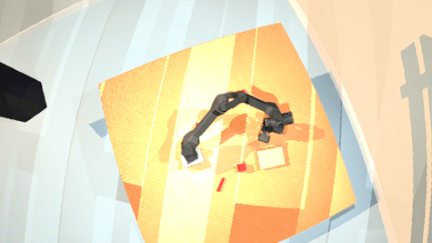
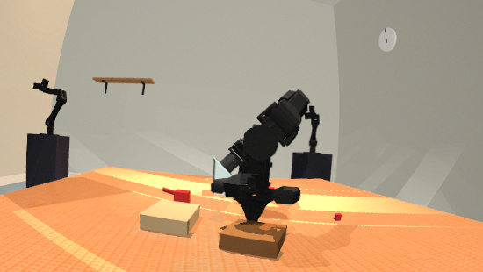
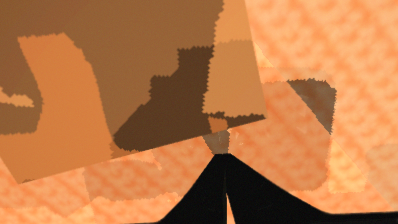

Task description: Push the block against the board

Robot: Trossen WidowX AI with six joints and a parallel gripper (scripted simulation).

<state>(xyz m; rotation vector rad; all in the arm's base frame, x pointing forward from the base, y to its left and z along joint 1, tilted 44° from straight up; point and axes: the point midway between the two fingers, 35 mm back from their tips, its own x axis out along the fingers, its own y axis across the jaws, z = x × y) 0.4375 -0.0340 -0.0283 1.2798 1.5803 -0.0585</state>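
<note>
Now: gripper tip 6 cm past the board, 17 cm to the left of it and 1 cm below it. Round my gripper tip: small red cube: 24 cm to the left; square block: 8 cm ahead, 2 cm to the right, 1 cm above; thin red stick: 37 cm behind, 16 cm to the right.
</note>
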